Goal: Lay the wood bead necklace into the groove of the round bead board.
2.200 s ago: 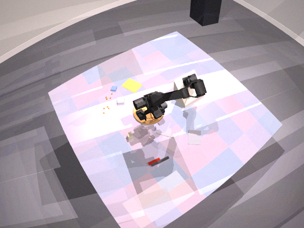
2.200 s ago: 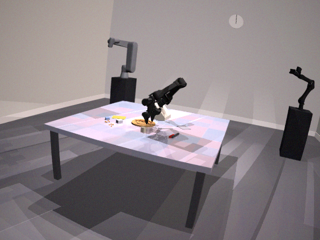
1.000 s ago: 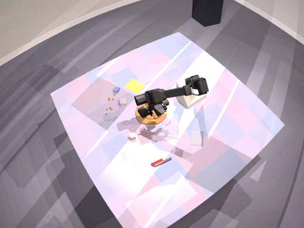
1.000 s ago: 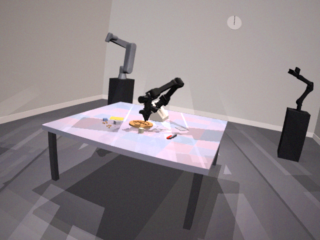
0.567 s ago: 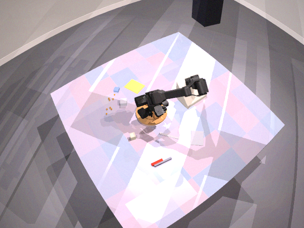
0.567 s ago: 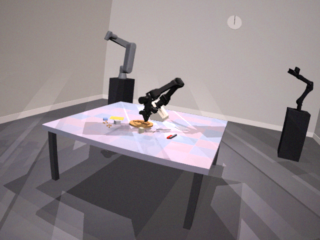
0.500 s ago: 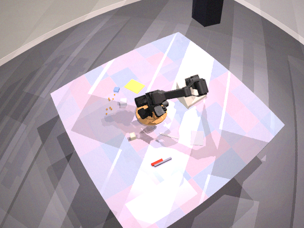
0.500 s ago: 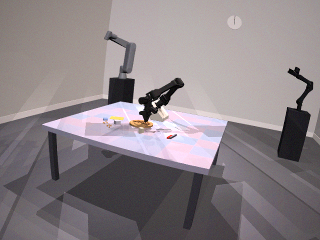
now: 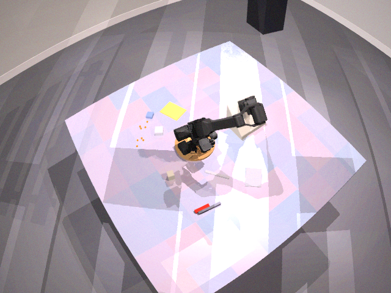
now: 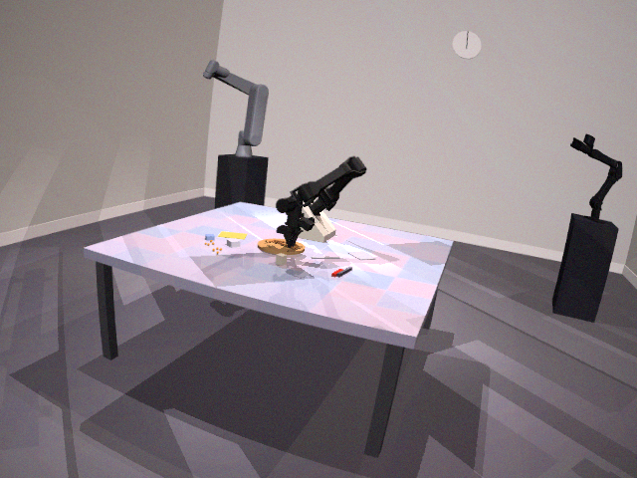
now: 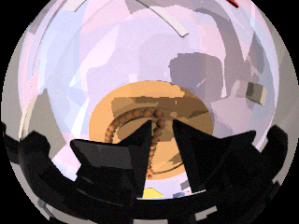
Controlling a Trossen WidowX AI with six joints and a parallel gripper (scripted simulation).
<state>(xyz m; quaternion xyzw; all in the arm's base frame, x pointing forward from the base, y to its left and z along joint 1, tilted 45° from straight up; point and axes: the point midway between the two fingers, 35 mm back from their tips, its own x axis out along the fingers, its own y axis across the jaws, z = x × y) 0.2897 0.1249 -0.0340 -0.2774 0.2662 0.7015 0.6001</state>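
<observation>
The round bead board is 50 mm to the right of my gripper tip, 10 mm below it and 10 mm behind it. The rest, counted from my gripper tip: cream cube 180 mm ahead, 60 mm to the left; white block 210 mm to the right, 120 mm ahead; thin rod 150 mm to the left, 20 mm behind, 10 mm below.
</observation>
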